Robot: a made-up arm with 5 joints.
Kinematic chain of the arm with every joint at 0, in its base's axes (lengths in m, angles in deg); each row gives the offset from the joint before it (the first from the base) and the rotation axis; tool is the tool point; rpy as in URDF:
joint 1: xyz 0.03 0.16 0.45 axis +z
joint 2: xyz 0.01 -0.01 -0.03 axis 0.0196 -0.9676 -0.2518
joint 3: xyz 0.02 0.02 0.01 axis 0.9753 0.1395 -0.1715
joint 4: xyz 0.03 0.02 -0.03 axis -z
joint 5: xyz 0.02 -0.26 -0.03 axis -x
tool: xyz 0.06 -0.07 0.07 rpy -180 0 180
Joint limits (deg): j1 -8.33..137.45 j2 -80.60..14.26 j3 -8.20..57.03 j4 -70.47..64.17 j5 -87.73..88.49
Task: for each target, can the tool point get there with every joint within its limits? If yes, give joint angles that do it. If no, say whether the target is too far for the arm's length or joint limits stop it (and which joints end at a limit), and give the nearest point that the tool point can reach.
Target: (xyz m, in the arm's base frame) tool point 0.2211 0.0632 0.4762
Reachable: yes | joints 49.86 -44.25 -0.96 39.63 54.02
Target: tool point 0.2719 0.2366 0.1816
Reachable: yes | joints 113.10 -61.57 31.16 -7.06 -23.81
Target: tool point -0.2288 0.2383 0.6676
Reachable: no: joint limits stop it (at a limit: joint 1, joint 3, joint 4, joint 5) | nearest point -0.2074 0.1253 0.6093 | short by 0.129 m
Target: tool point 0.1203 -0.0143 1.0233
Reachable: no: too far | nearest point 0.1267 -0.0266 0.6515 | short by 0.372 m
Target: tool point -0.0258 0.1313 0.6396
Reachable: no: joint limits stop it (at a limit: joint 1, joint 2, joint 3, joint 4) | nearest point -0.0830 0.0105 0.6087 | short by 0.137 m
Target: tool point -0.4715 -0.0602 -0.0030
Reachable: no: too far | nearest point -0.2174 0.0513 0.1737 | short by 0.329 m
